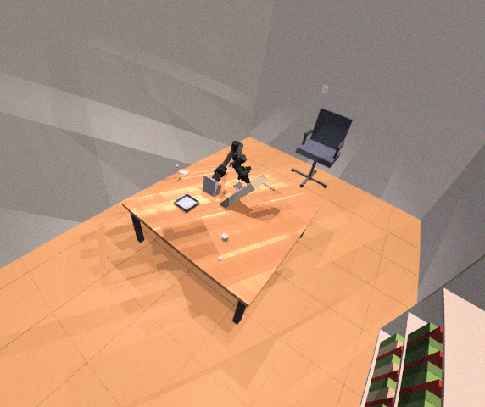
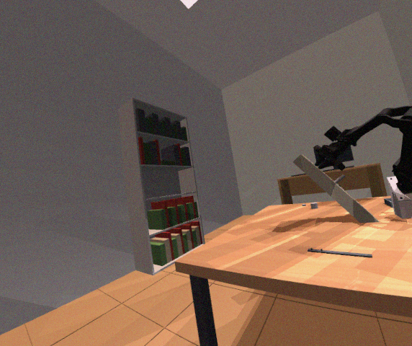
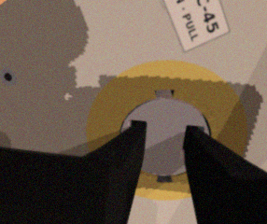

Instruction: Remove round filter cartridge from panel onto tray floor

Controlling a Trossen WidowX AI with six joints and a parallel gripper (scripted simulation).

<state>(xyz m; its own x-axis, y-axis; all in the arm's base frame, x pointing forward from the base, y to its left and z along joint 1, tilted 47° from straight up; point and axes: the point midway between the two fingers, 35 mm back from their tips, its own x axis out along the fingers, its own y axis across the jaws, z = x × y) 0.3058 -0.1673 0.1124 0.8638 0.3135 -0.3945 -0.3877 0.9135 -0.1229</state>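
Right now my gripper tip is 10 mm short of the round filter cartridge and 10 mm above it. Also, from my gripper tip: dark-rimmed tray (430 mm behind, 270 mm below, 240 mm to the right).
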